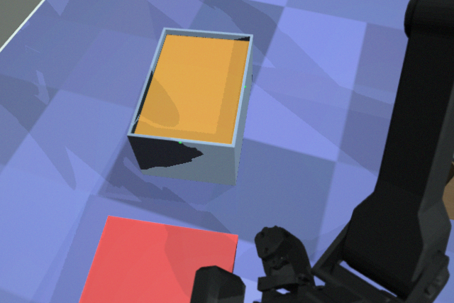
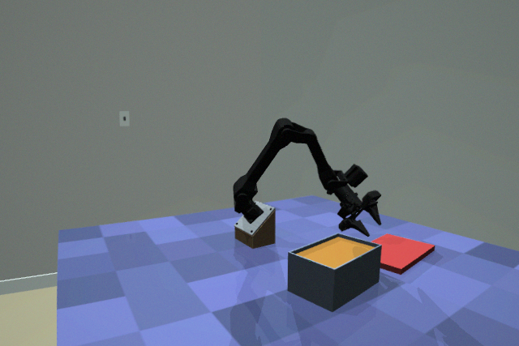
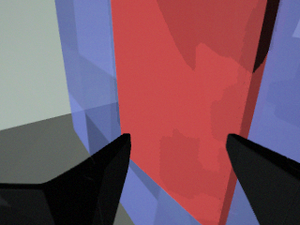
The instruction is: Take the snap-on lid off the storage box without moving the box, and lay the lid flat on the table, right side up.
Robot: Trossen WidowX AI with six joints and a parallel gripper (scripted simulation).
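The red lid is 70 mm ahead of my gripper tip, 50 mm below it and 20 mm to the left of it. The rest, counted from my gripper tip: grey storage box (270 mm to the right, 160 mm ahead, 10 mm below).
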